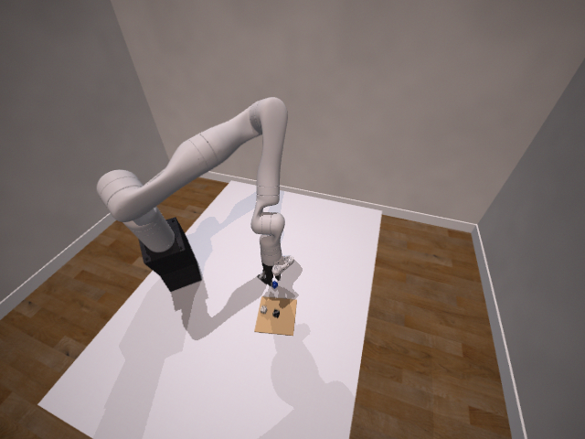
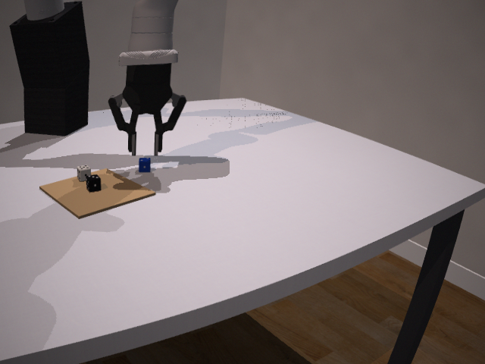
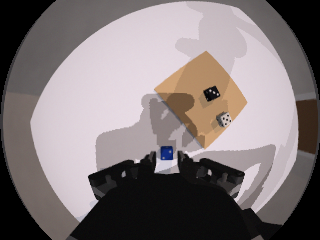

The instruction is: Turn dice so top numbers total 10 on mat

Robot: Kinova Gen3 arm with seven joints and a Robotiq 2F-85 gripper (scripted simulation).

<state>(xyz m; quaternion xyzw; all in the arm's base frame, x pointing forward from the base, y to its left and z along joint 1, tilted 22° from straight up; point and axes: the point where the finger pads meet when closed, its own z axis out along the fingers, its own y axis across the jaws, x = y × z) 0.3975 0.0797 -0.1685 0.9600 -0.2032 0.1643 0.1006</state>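
The blue die lies 4 cm below my hand. From my hand the other things lie so: white die 12 cm to the right, 3 cm below; then tan mat 12 cm to the right, 5 cm ahead, 4 cm below; then black die 12 cm to the right, 5 cm ahead, 3 cm below.
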